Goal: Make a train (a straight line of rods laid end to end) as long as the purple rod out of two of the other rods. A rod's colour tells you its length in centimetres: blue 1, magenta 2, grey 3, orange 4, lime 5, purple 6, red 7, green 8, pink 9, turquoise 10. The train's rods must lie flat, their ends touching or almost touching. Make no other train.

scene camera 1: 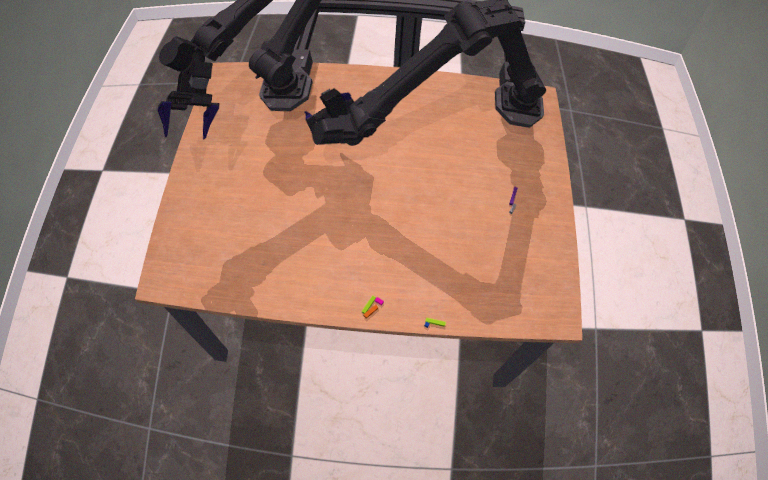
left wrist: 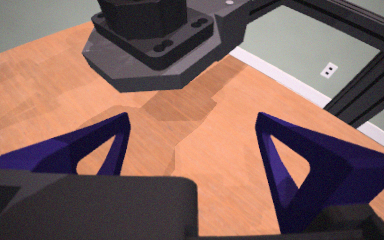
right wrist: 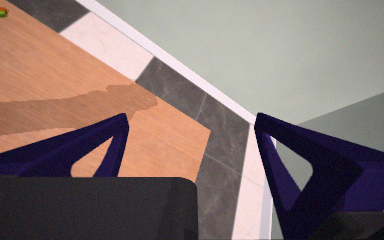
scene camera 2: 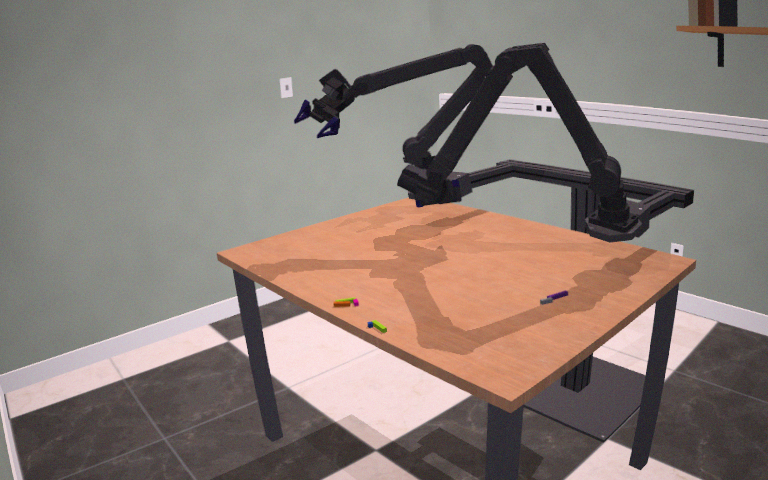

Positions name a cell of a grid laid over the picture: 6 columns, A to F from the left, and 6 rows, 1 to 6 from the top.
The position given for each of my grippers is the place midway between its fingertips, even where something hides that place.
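Observation:
Here is my left gripper (left wrist: D3). My right gripper shows at (scene camera 1: B2), and I find the same gripper again at (right wrist: C4), while scene camera 2 gives me one more sight of that right gripper (scene camera 2: C2).

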